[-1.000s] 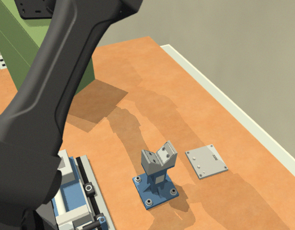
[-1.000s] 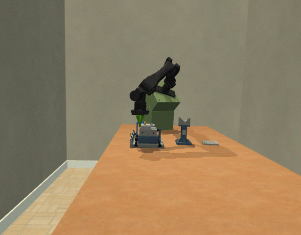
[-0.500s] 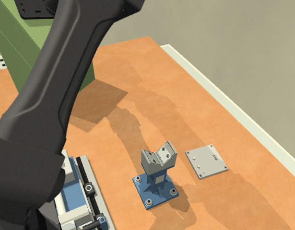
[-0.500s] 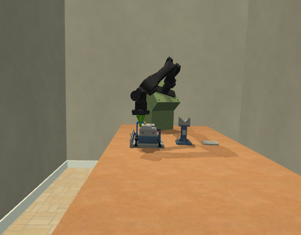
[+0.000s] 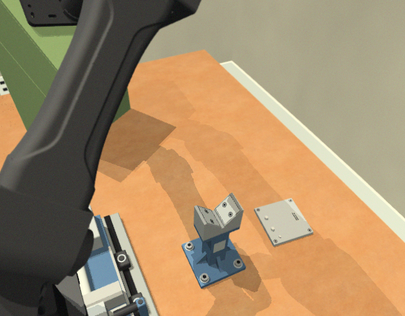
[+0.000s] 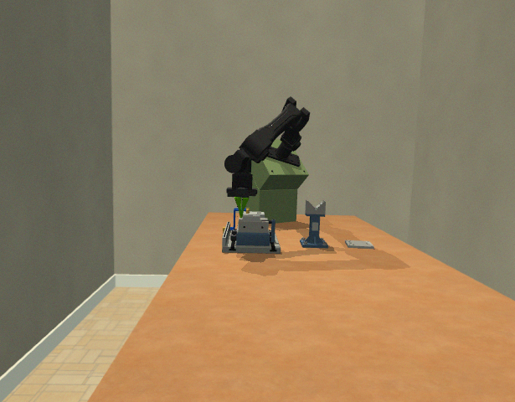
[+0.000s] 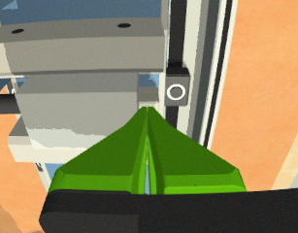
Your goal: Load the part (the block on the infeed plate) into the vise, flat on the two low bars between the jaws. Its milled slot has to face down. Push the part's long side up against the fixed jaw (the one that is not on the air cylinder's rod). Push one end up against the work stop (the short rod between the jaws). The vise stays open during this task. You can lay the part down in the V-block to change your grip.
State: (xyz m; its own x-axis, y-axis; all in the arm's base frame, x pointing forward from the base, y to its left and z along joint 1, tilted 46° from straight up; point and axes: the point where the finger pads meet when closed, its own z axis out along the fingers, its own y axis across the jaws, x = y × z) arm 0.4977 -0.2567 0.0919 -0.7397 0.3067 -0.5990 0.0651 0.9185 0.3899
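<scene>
Now: the grey part 30 mm to the left of my hand and 20 mm below it. Also, from my hand: fixed jaw (40 mm to the left, 30 mm below, 30 mm ahead); then moving jaw (40 mm to the left, 30 mm below, 30 mm behind); then work stop (90 mm to the left, 20 mm below, 10 mm ahead).
</scene>
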